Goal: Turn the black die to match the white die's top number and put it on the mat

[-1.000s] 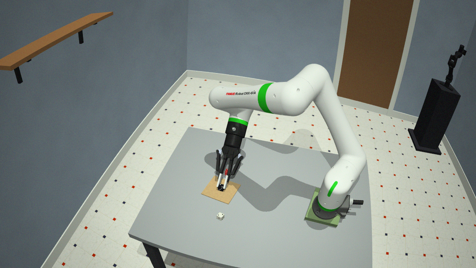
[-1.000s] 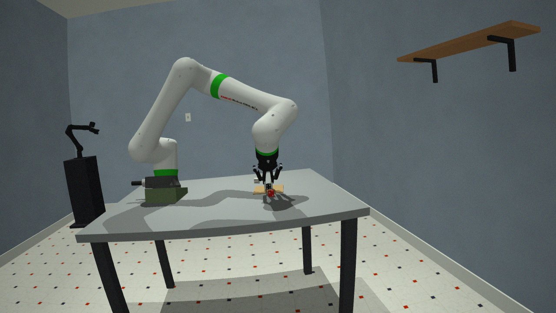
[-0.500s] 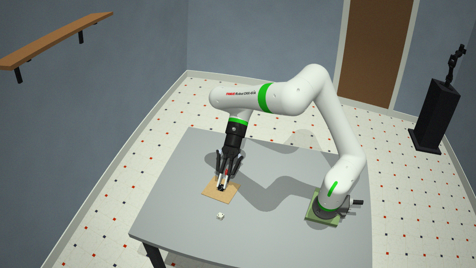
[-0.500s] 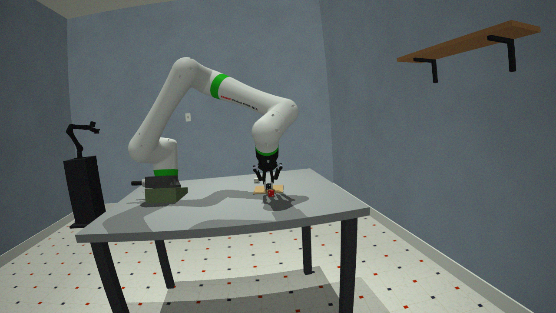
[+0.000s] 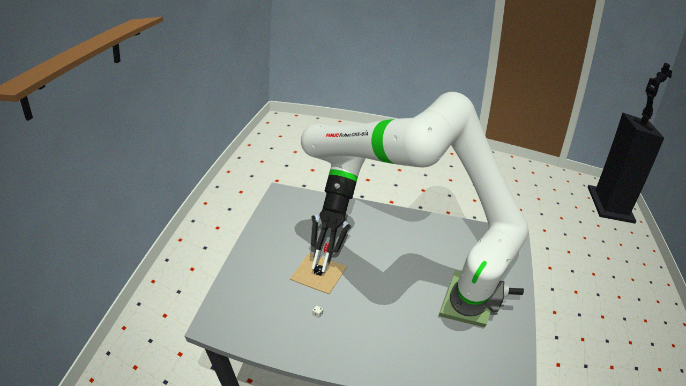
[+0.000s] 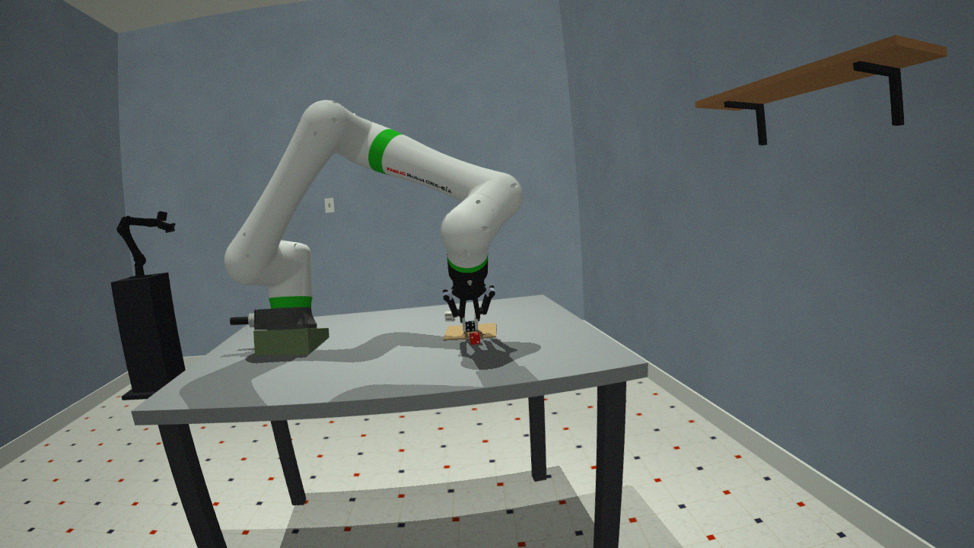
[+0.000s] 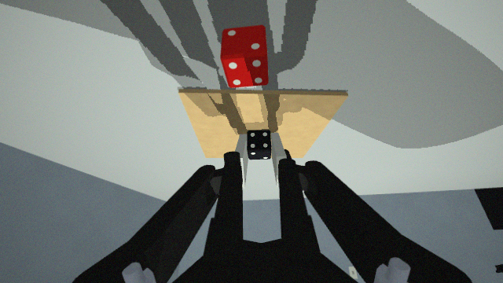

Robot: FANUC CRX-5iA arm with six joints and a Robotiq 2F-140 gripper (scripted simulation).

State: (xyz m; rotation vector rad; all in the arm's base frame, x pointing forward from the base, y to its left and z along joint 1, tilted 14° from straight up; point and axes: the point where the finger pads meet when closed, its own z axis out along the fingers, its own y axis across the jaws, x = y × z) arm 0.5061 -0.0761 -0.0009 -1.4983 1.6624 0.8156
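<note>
Right now my hand is 20 mm to the right of the black die and 20 mm above it. From my hand the other things lie so: white die: 200 mm to the left, 30 mm below, 30 mm behind; then tan mat: 40 mm below, 20 mm to the left; then red die: 90 mm to the right, 30 mm below.
</note>
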